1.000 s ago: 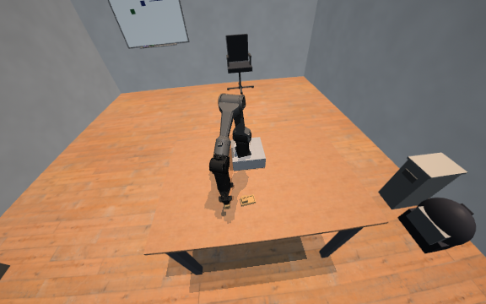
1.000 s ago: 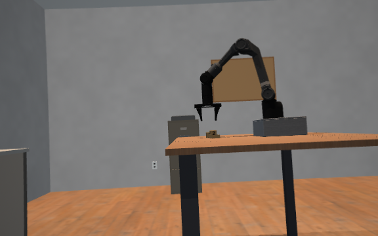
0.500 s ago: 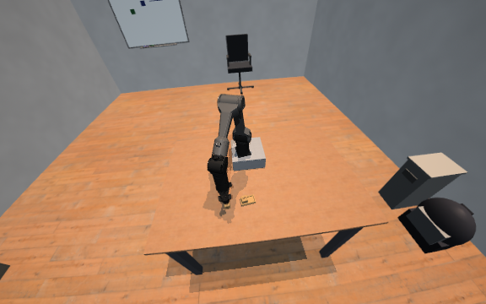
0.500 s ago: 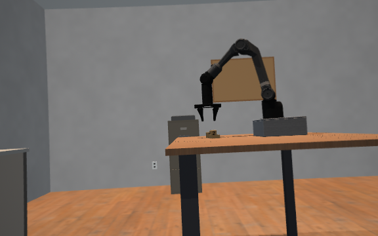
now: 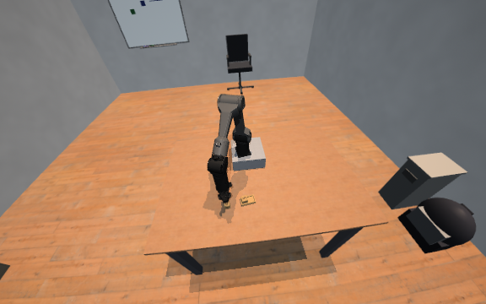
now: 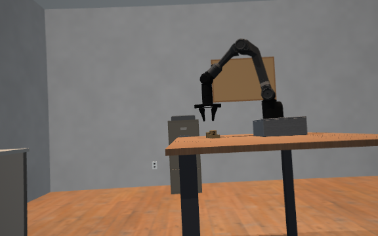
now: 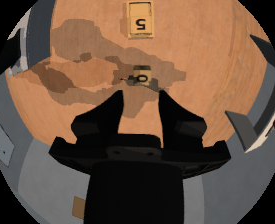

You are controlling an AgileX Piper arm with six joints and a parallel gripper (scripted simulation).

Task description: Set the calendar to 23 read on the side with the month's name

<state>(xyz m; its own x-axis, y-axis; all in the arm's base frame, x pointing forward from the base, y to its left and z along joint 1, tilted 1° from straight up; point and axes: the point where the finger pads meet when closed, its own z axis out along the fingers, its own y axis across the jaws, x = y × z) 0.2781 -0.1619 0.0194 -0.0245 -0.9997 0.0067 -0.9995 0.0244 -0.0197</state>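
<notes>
My hand is 80 mm above the tan calendar cube. The rest, counted from my hand: tan calendar tray (110 mm to the left, 90 mm below).
</notes>
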